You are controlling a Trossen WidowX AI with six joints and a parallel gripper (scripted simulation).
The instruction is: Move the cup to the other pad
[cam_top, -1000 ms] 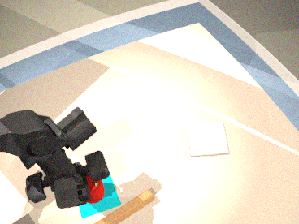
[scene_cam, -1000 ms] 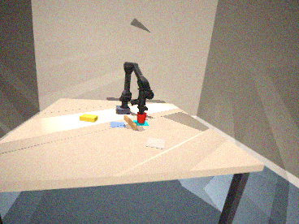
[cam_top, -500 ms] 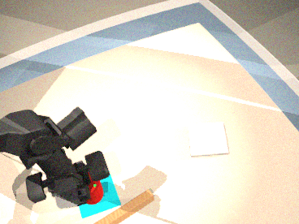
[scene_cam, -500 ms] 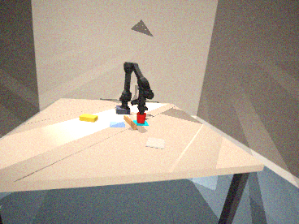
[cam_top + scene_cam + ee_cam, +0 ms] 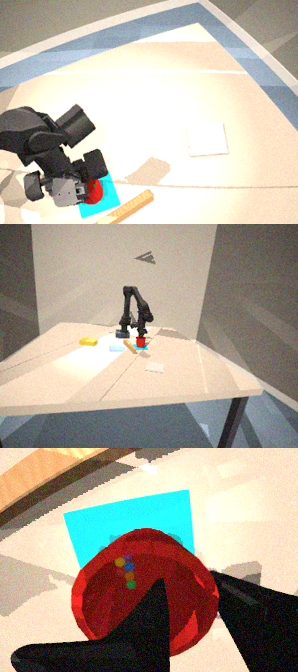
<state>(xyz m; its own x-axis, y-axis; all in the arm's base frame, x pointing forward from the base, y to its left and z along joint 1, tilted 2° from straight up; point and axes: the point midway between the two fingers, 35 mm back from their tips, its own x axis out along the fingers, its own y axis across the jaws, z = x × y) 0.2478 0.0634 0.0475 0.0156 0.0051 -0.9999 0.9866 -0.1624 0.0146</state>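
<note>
The red cup is 3 cm ahead of my gripper tip, 1 cm to the right of it and 1 cm below it. Also, from my gripper tip: cyan pad: 6 cm below, 3 cm ahead, 1 cm to the right; then light blue pad: 19 cm to the right, 6 cm below, 4 cm ahead; then wooden block: 10 cm to the right, 4 cm below, 4 cm ahead.
</note>
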